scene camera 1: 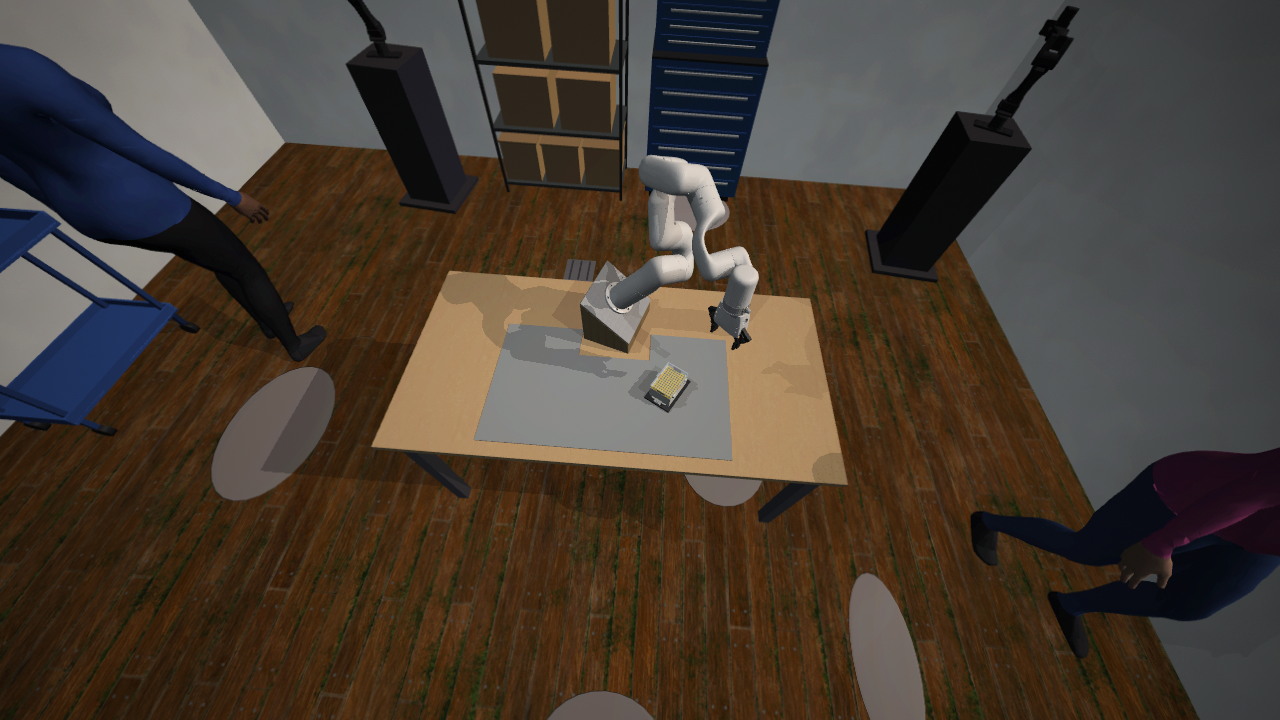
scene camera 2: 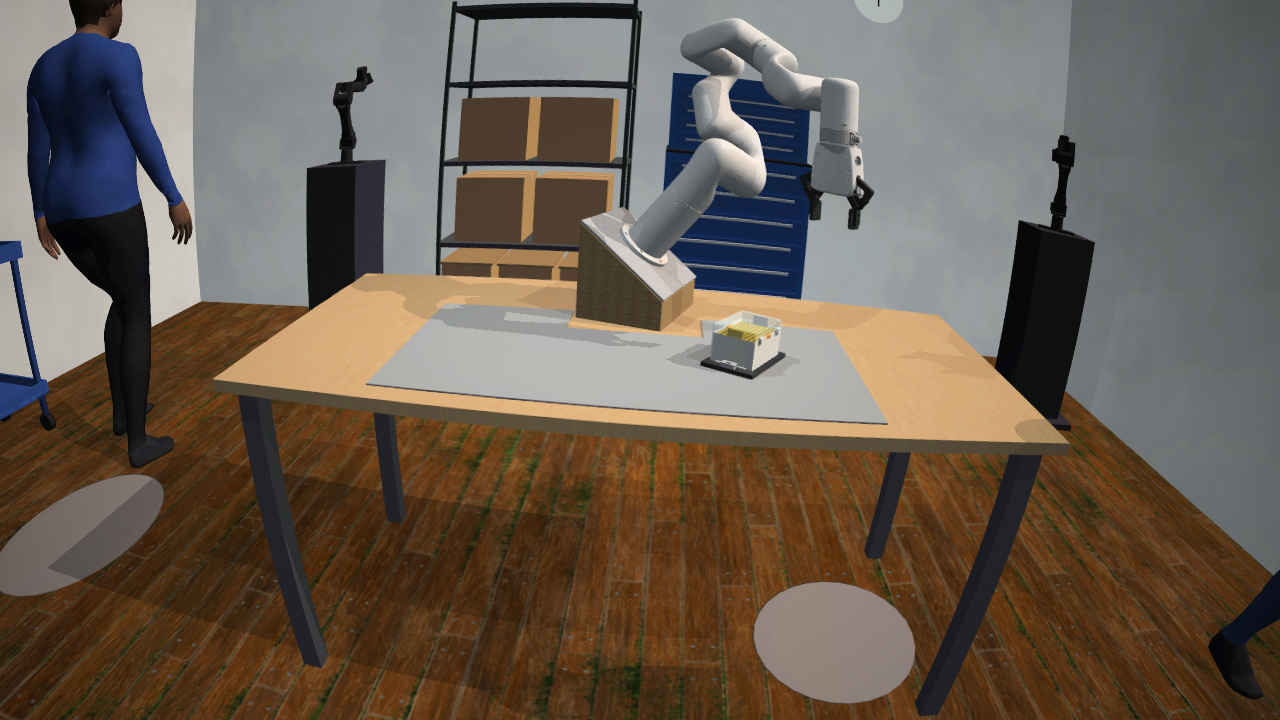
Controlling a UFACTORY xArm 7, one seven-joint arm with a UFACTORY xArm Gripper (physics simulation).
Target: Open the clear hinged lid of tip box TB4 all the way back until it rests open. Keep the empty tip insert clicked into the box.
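Frame: origin at the arm's base, x ahead, y left, z up, level; centimetres.
Seen in the pictures: gripper, fingertip midpoint: [scene camera 1: 724, 338] [scene camera 2: 833, 224]; arm's base, origin of the base link: [scene camera 1: 618, 298] [scene camera 2: 642, 246].
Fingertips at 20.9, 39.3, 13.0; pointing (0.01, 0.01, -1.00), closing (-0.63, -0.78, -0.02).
Pixels of each thing's middle, then the offset from my fingertips to it, as dx, dy, dz. Level surfaces: height alone.
- tip box TB4, body centre: [scene camera 2: 746, 341] [scene camera 1: 668, 384] +6.9, -15.0, -23.2
- yellow gridded insert, body centre: [scene camera 2: 748, 328] [scene camera 1: 669, 381] +6.9, -15.0, -20.6
- grey mat, its level: dz -27.1
- wooden table, its level: dz -27.3
The tip box TB4 [scene camera 1: 657, 400] [scene camera 2: 732, 352] is a small whitish box. It stands upright on a dark base plate on the grey mat, right of its middle. The yellow gridded insert [scene camera 1: 669, 383] [scene camera 2: 748, 332] shows inside the box top and looks level. Clear, pale edges stand around the top in scene camera 2, with a pale piece at the back left. The lid is too faint and small to tell its angle. My gripper [scene camera 1: 726, 336] [scene camera 2: 834, 215] is open and empty, fingers pointing down. It hangs well above the table, behind and right of the box, apart from it.
The grey mat [scene camera 1: 554, 407] [scene camera 2: 537, 380] lies on the wooden table [scene camera 1: 420, 394] [scene camera 2: 295, 358]. The arm's wedge-shaped base [scene camera 1: 608, 322] [scene camera 2: 617, 282] stands at the back, left of the box. A shelf rack, a blue drawer cabinet and two black pedestals stand behind the table.
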